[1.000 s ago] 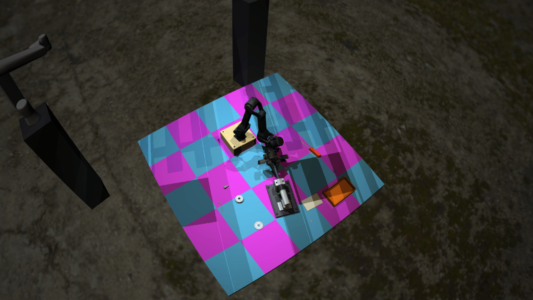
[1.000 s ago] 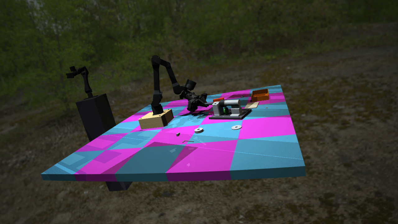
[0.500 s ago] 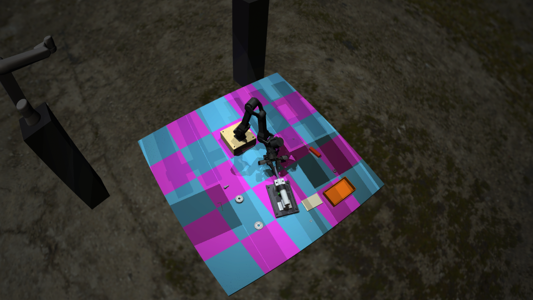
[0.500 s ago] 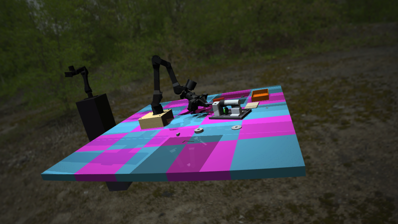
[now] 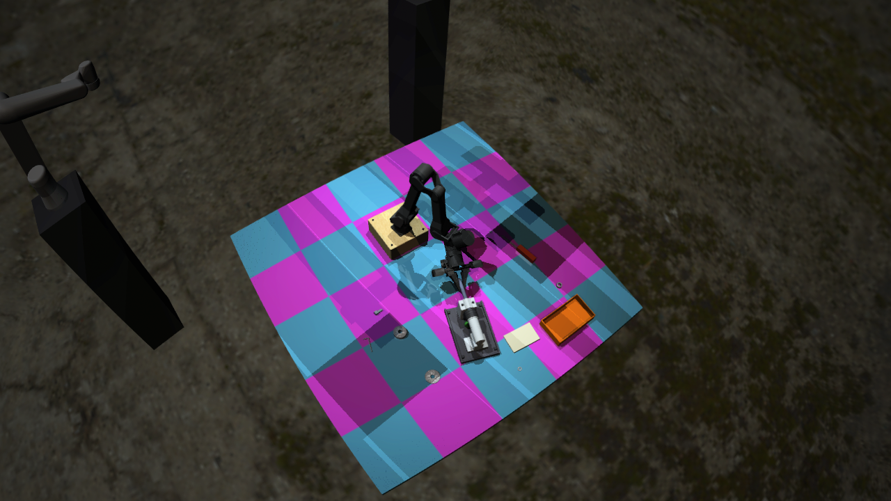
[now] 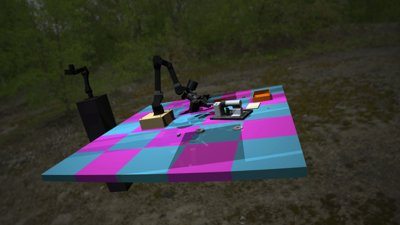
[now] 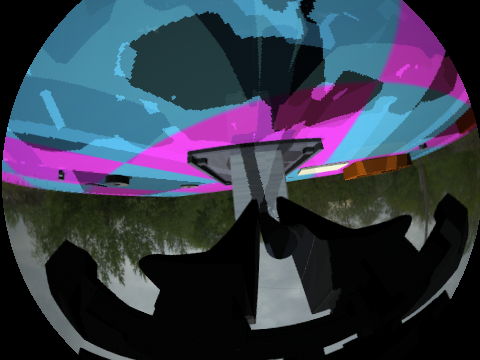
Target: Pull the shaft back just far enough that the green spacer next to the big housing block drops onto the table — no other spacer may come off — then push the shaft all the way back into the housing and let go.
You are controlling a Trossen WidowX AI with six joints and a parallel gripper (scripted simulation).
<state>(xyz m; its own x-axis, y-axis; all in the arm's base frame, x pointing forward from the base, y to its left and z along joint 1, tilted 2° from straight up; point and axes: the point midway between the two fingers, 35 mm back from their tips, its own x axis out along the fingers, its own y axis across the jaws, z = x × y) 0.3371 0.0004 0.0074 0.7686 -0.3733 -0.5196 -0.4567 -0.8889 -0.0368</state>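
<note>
My gripper tip is 5 cm short of the thin shaft, 3 cm to the left of it and 2 cm below it. Round my gripper tip: small bolt (16 cm behind, 28 cm to the right, 6 cm below); card (28 cm ahead, 6 cm to the left, 6 cm below); green spacer (11 cm ahead, 6 cm to the right, 3 cm below).
</note>
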